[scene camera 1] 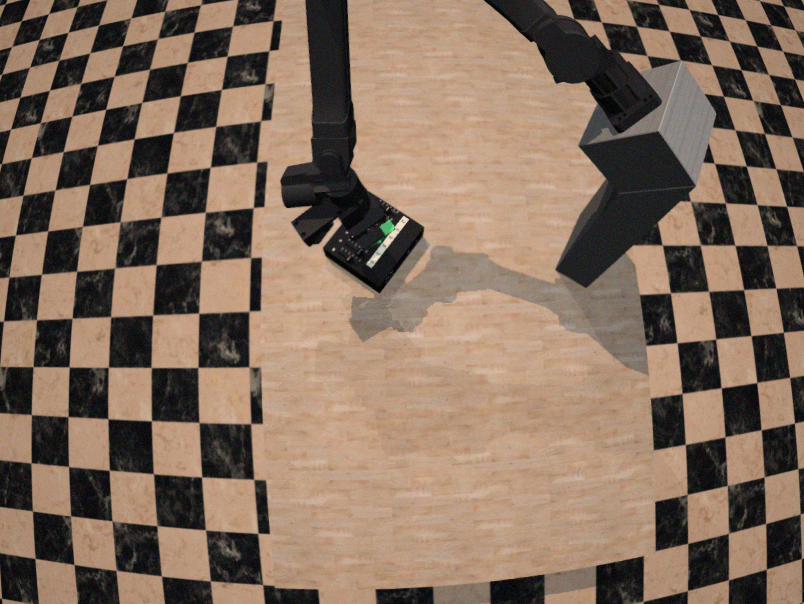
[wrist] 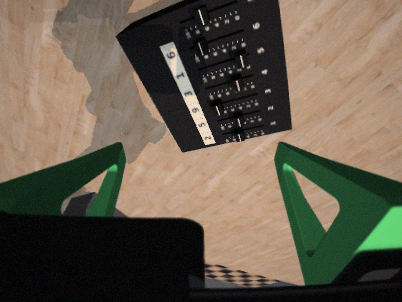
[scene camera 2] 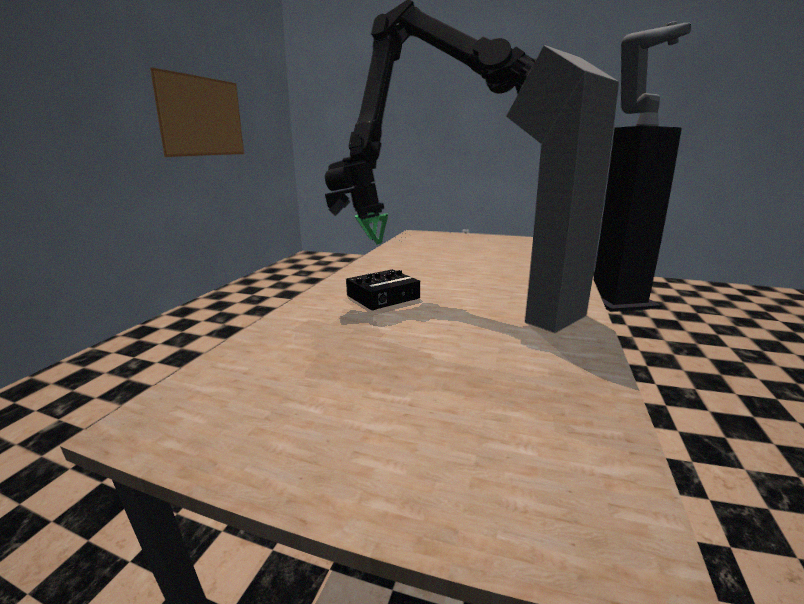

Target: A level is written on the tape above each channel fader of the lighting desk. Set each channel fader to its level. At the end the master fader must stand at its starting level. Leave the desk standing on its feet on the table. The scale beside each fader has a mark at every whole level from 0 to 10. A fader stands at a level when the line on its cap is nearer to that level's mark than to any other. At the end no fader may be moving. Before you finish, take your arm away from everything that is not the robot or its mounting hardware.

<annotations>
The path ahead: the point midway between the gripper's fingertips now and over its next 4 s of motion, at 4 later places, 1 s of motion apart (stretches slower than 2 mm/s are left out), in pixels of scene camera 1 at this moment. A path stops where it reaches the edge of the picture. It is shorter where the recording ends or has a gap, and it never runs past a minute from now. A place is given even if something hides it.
My gripper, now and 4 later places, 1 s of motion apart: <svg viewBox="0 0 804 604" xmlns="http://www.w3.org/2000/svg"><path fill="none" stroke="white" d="M366 224L348 227L349 228L373 218L361 199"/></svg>
</annotations>
